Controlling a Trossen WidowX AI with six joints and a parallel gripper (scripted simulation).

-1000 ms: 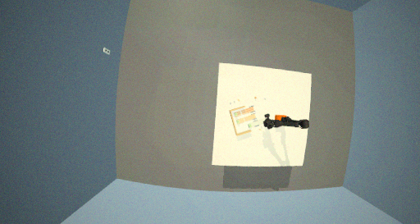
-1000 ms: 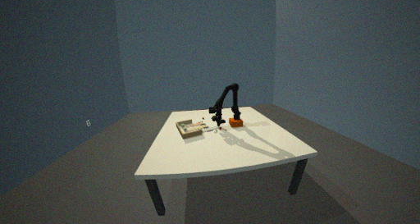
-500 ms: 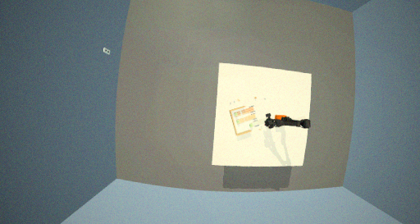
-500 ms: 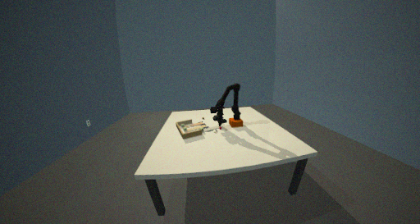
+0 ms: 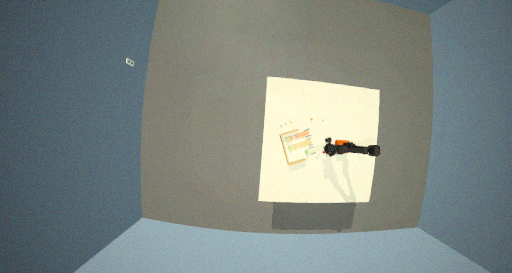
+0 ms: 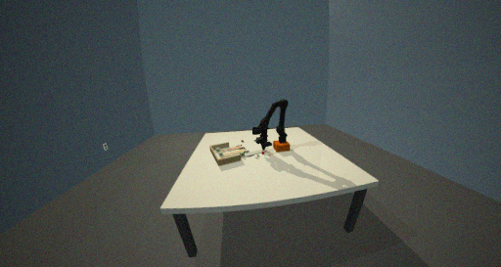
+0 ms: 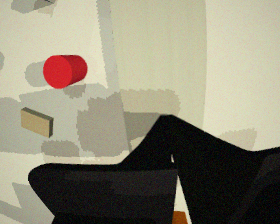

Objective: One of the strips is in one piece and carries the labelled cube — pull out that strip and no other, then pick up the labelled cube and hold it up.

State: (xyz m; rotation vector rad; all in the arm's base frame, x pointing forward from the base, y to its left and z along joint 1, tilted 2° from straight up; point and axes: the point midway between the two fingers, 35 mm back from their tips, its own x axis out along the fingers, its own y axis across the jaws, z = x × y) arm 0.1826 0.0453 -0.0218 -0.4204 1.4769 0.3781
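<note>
My gripper tip is 9 cm short of the strip and 5 cm to the right of it. From my gripper tip the other things lie so: red cube: 7 cm to the left, 1 cm ahead, 1 cm above.
</note>
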